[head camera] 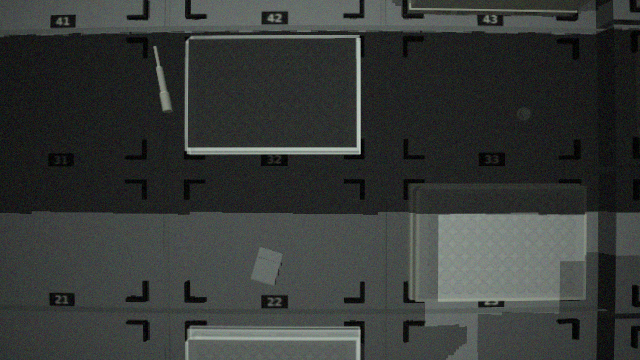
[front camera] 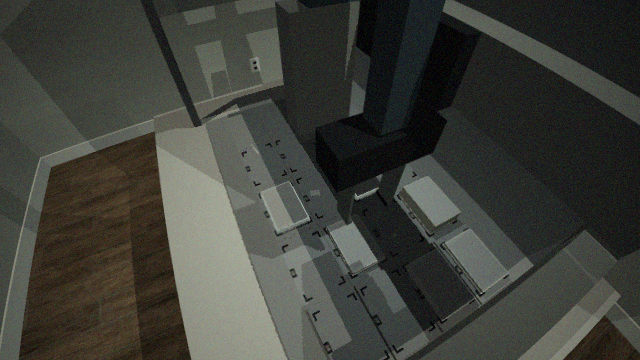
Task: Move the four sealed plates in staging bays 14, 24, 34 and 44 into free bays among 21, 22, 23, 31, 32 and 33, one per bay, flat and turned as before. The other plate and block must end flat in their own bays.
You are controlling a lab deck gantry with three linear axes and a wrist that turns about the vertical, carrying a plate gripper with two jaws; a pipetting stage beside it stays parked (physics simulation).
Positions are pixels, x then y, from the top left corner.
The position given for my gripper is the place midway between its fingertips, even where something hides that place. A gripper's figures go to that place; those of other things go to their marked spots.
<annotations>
My gripper [front camera: 363,207] is 49 cm from the lens. A block [front camera: 426,201] is 68 cm from the lens.
</annotations>
